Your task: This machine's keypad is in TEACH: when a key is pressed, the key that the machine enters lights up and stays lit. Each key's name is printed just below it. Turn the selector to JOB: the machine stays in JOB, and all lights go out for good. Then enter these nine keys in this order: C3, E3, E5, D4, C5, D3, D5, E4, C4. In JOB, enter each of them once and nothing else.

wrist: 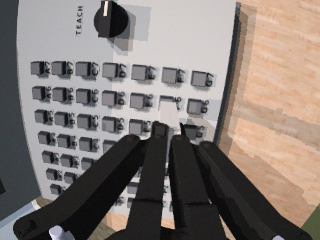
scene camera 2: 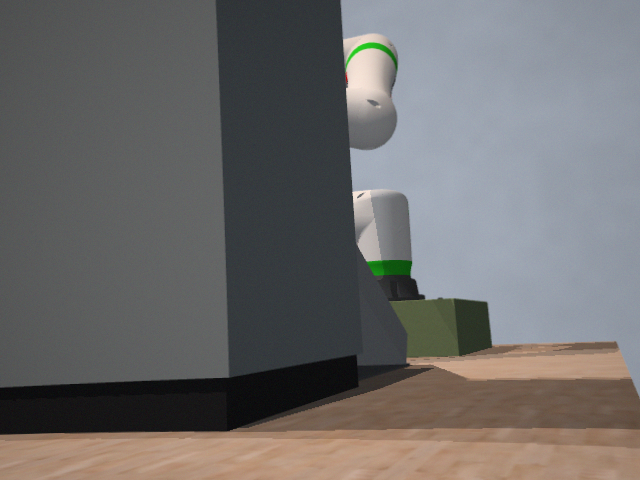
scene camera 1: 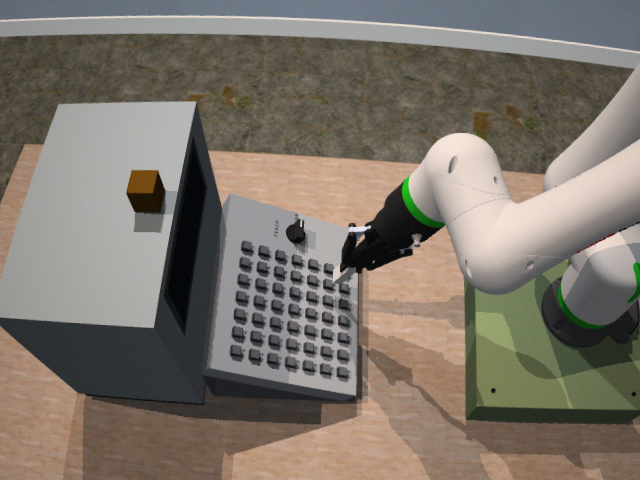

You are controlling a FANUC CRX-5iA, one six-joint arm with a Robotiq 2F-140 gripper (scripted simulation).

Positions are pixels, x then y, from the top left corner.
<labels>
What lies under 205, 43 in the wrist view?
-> A grey keypad.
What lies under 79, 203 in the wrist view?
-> My gripper.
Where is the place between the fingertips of my gripper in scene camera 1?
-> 336, 277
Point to a grey keypad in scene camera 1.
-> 242, 218
</labels>
